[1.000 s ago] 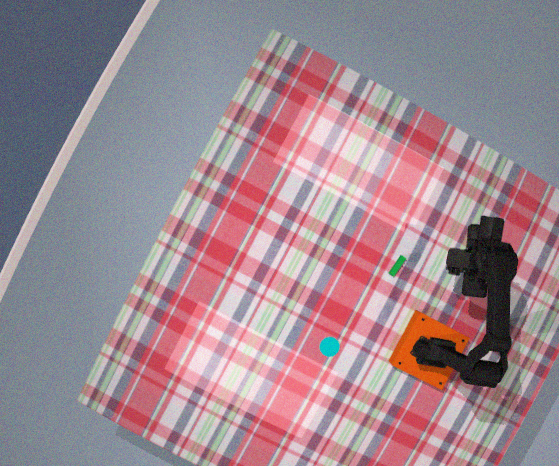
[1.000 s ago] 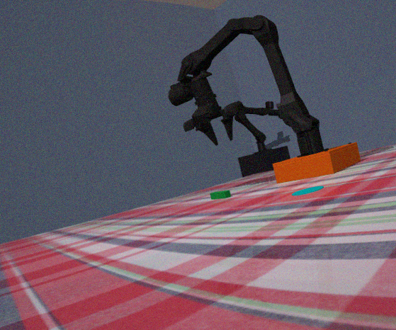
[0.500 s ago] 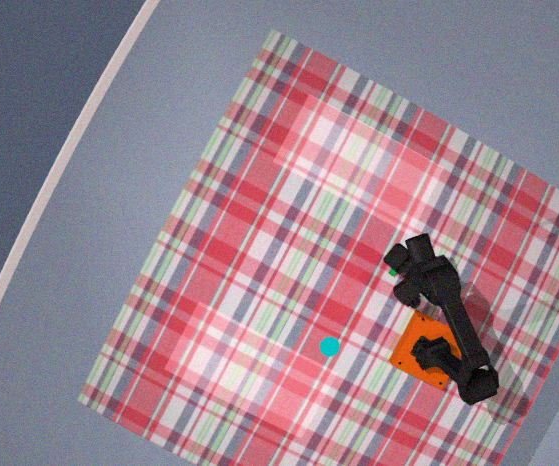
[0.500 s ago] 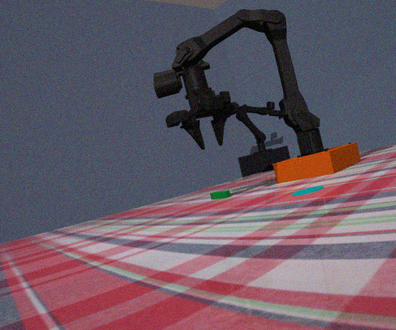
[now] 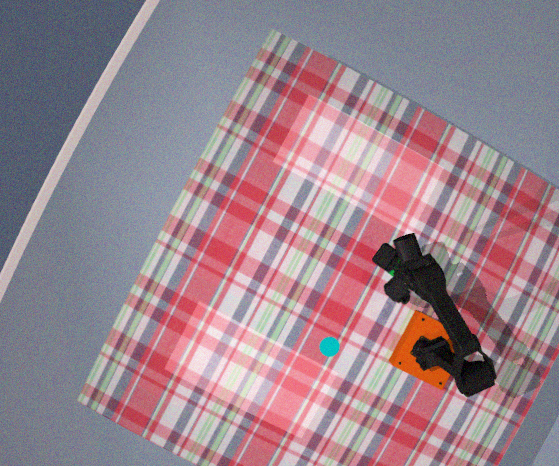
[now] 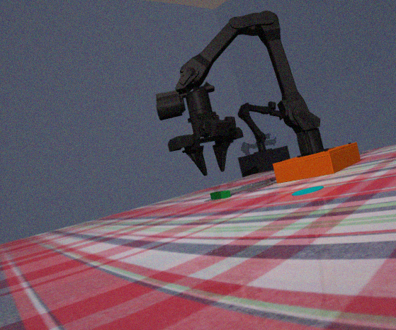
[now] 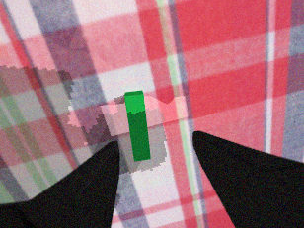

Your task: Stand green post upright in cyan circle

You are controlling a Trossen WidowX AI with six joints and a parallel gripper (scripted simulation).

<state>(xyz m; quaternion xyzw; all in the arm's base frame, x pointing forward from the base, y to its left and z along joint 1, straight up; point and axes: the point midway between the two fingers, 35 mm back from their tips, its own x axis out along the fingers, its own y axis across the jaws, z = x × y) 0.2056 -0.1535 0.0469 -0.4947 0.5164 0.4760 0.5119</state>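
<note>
Now: the green post 60 mm below my gripper tip, 10 mm to the right of it and 10 mm behind it. From my gripper tip the other things lie so: cyan circle 300 mm to the left, 60 mm below, 30 mm ahead.
</note>
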